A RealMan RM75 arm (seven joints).
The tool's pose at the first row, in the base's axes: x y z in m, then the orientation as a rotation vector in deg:
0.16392, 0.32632, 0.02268, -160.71, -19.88, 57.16
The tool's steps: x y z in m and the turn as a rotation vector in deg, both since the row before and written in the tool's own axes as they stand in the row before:
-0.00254, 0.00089, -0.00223, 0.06, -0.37, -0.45
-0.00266, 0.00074, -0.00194, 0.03, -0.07, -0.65
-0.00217, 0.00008, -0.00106, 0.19, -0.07, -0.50
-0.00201, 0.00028, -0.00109, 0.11, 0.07, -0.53
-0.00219, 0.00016, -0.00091, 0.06, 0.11, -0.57
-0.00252, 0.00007, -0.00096, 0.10, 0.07, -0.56
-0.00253, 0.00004, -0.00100, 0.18, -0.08, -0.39
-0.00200, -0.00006, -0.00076, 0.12, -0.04, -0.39
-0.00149, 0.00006, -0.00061, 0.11, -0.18, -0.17
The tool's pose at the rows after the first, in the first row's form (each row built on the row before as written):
0.16358, 0.32466, 0.02574, -160.30, -20.50, 57.59
0.16296, 0.32312, 0.02868, -159.95, -21.38, 57.55
0.16204, 0.32237, 0.03078, -159.52, -21.95, 57.53
0.16130, 0.32145, 0.03276, -159.20, -22.59, 57.30
0.16029, 0.32058, 0.03473, -158.92, -23.31, 57.01
0.15905, 0.31967, 0.03695, -158.59, -23.99, 56.78
0.15783, 0.31876, 0.03921, -158.21, -24.41, 56.79
0.15683, 0.31812, 0.04099, -157.90, -24.86, 56.75
0.15614, 0.31753, 0.04232, -157.65, -25.05, 56.96

